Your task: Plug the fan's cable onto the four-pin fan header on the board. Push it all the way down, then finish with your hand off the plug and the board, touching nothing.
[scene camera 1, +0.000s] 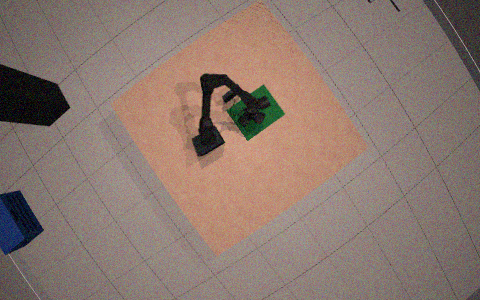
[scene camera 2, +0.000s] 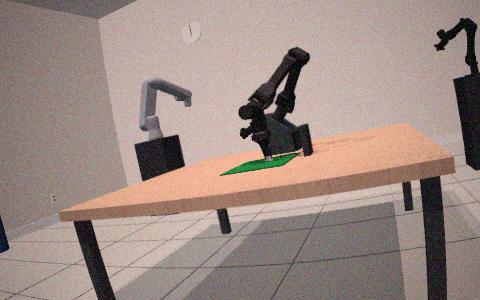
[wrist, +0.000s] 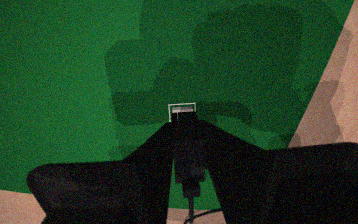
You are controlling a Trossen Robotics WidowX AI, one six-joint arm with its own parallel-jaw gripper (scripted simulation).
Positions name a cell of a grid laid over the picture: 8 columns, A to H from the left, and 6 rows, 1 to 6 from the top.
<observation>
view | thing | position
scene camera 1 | green board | E3
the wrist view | my gripper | E4
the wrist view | black fan plug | E4
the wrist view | green board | B3
</observation>
